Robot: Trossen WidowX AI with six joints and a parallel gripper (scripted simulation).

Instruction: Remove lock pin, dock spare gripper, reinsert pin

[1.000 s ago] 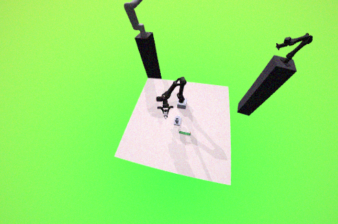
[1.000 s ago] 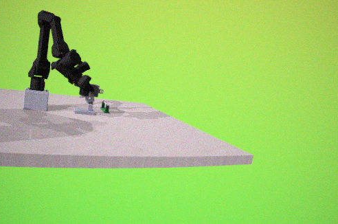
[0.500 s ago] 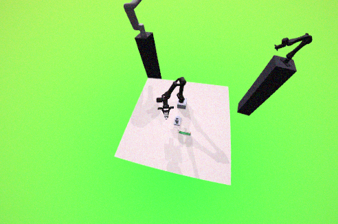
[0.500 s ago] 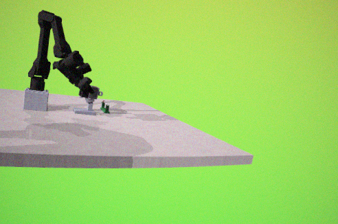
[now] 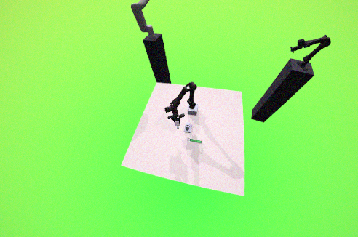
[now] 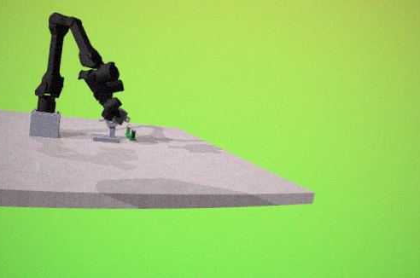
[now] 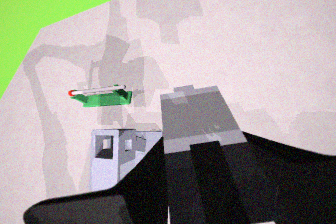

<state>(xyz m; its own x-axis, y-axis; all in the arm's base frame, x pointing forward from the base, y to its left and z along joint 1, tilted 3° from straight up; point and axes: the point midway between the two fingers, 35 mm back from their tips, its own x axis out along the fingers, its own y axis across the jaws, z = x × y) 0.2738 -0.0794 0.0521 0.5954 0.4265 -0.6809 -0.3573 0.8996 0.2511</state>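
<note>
My gripper tip is 11 cm to the right of the grey mount, 7 cm above it and 3 cm past it. The rest, counted from my gripper tip: green rest 25 cm to the left, 10 cm below, 7 cm ahead; then spare gripper right at my gripper tip.
</note>
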